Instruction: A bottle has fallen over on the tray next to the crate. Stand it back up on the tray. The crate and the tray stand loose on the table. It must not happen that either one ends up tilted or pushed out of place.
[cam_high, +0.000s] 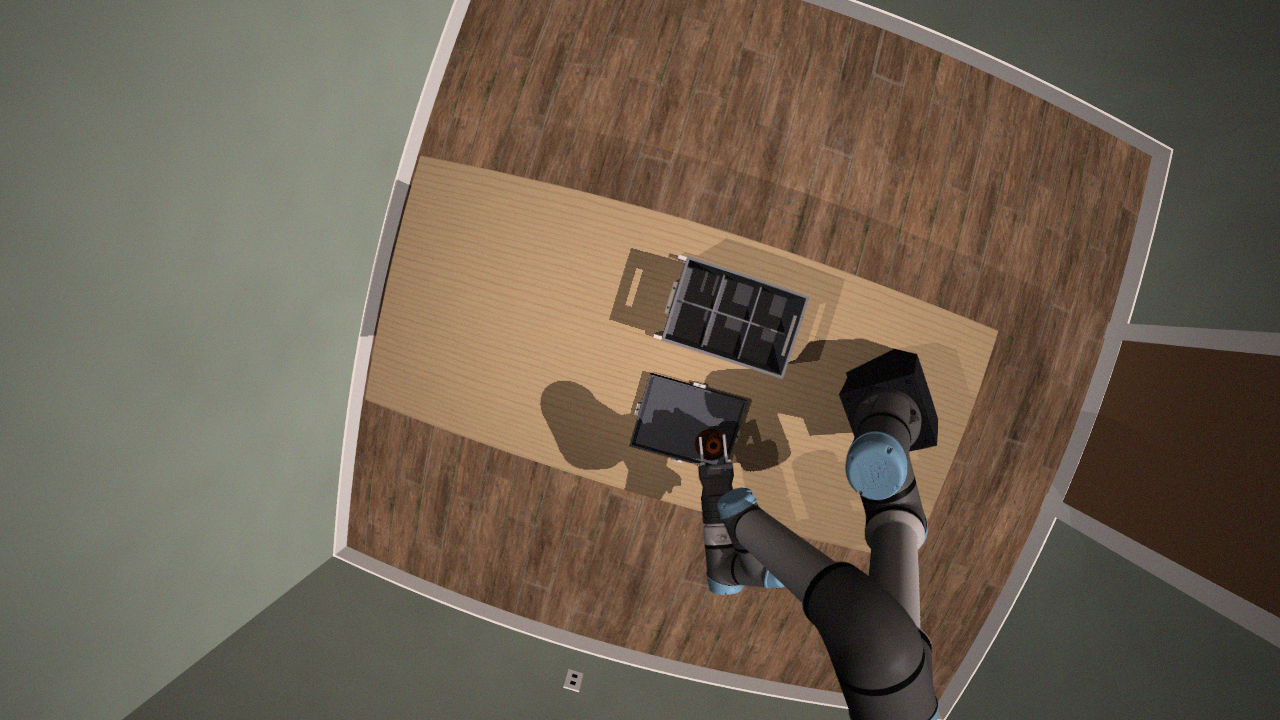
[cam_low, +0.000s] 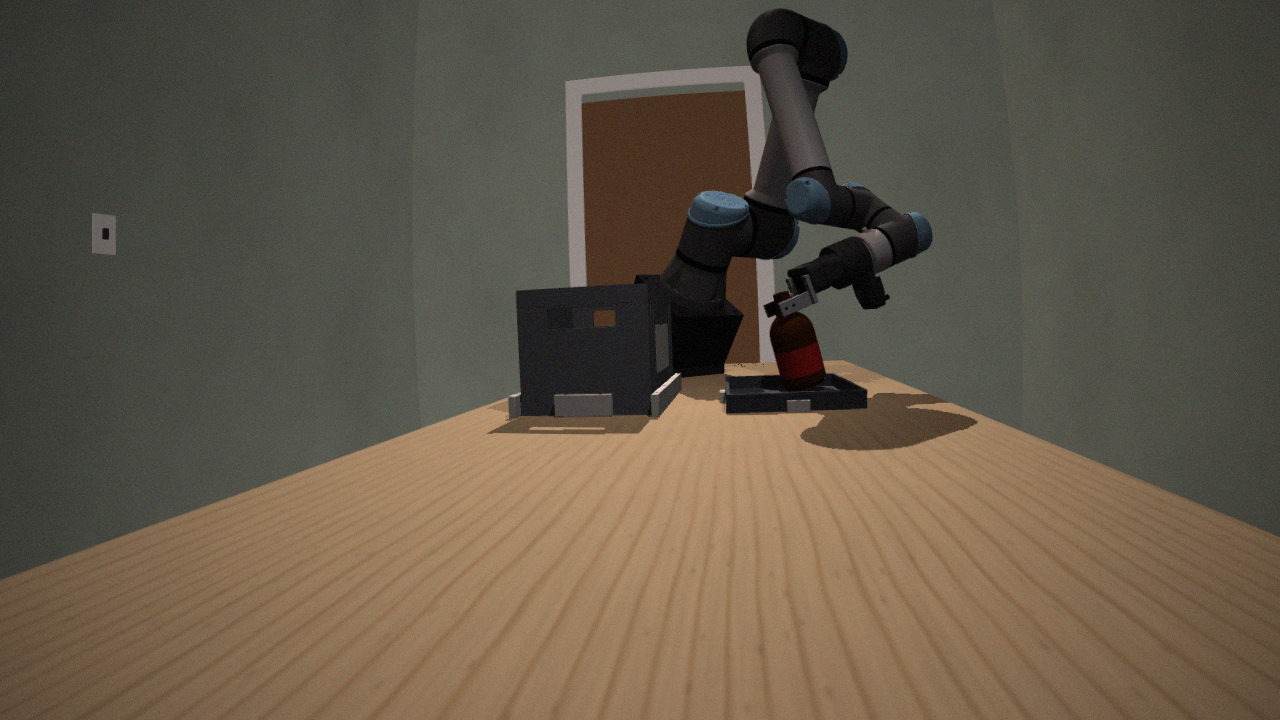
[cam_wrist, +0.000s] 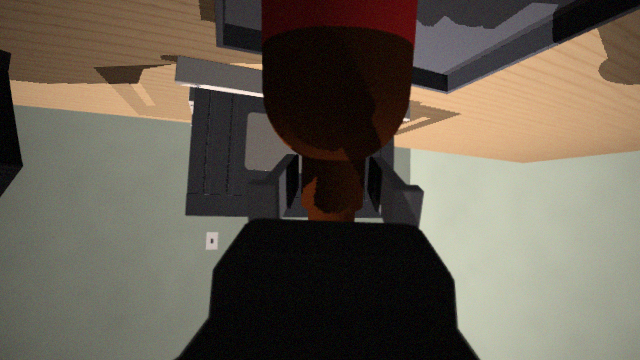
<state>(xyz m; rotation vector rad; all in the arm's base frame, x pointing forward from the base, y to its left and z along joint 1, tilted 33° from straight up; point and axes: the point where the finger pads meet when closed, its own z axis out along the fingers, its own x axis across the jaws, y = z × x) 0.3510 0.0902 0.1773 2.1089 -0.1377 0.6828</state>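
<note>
The bottle lies 1 cm behind my hand, 2 cm to the left of it and 5 cm below it. Also, from my hand: dark crate (2 cm ahead, 28 cm to the right, 6 cm below); dark tray (5 cm ahead, 13 cm below).
</note>
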